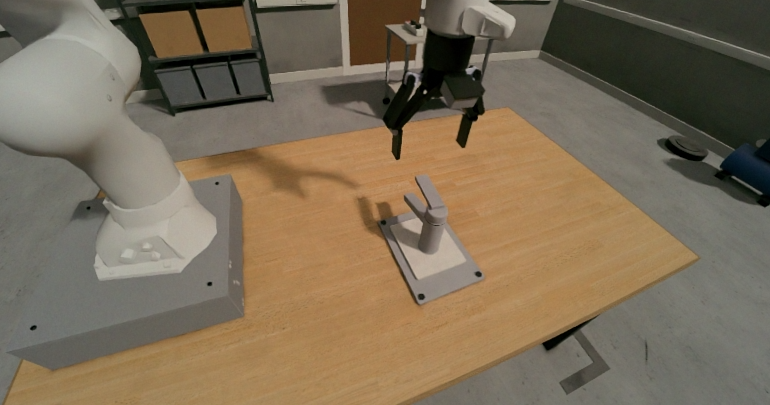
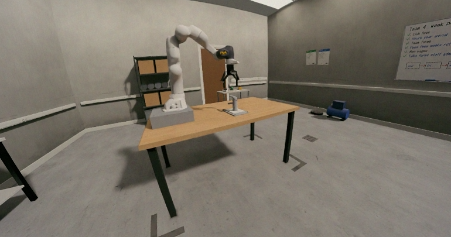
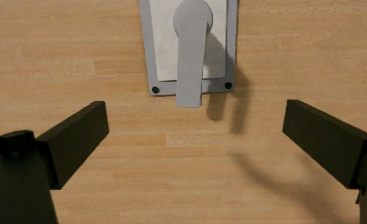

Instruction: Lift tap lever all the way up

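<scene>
My gripper is now 30 mm to the left of the lever and 100 mm above it. From my hand the other things lie so: tap (50 mm to the right, 140 mm below).
</scene>
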